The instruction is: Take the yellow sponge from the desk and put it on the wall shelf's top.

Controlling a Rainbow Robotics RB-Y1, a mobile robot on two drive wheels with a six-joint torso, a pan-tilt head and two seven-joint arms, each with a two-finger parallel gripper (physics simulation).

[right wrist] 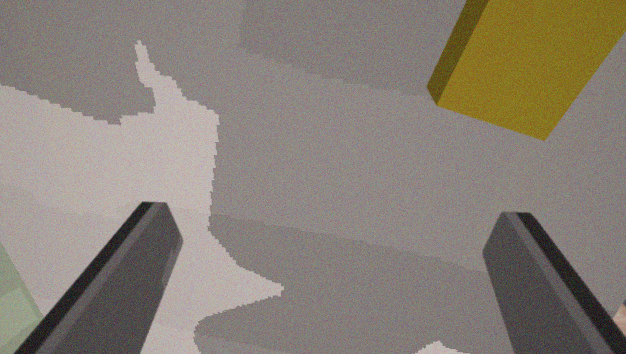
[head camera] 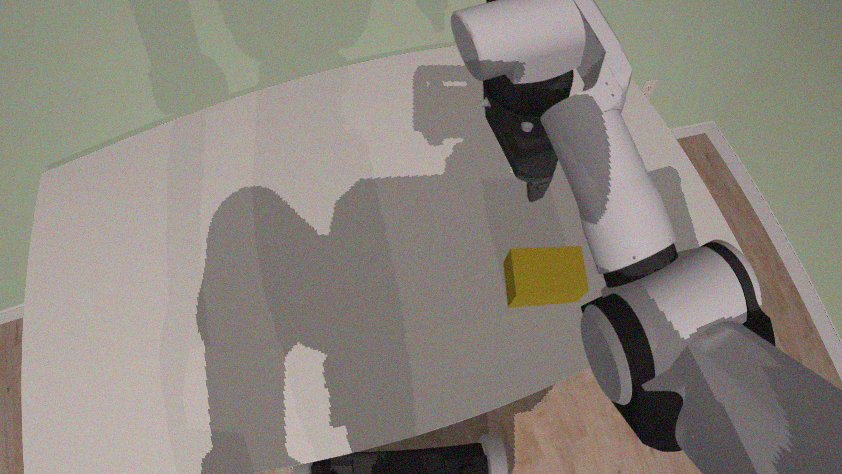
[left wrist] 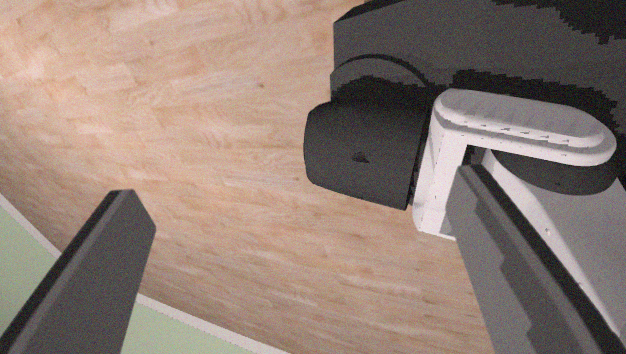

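Seen in the pictures: left gripper, between the fingertips: (left wrist: 295, 198); right gripper, between the fingertips: (right wrist: 327, 226) (head camera: 517, 161); robot's base, origin of its link: (head camera: 399, 472).
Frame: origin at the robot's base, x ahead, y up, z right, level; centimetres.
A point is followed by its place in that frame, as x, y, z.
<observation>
The yellow sponge (head camera: 547, 276) {32.6, 77.7, 25.1} (right wrist: 535, 60) {33.4, 77.7, 24.1} is a block lying on the pale desk (head camera: 106, 264) {41.5, 72.1, -55.6} (right wrist: 325, 160) {44.2, 72.1, 10.7}, right of the picture's middle in the head view, beside my right arm. In the right wrist view it shows in part at the top right, beyond the fingertips. My right gripper (head camera: 535, 197) (right wrist: 327, 226) {43.2, 92.7, 18.8} is open and empty, above the desk; in the head view it is just above the sponge in the picture. My left gripper (left wrist: 295, 198) {-40.0, 60.3, -22.3} is open and empty over the wood floor. The wall shelf does not show in these views.
The green wall (head camera: 76, 76) {76.3, 91.7, -64.0} stands behind the desk's far edge. Wood floor (head camera: 565, 435) {4.5, 0.1, 53.8} (left wrist: 225, 125) {-99.2, 0.1, 23.5} shows past the desk's near edge. In the left wrist view, a dark cylinder (left wrist: 365, 150) {-44.6, 34.3, -4.5} and white part of the robot's body lie close to one finger.
</observation>
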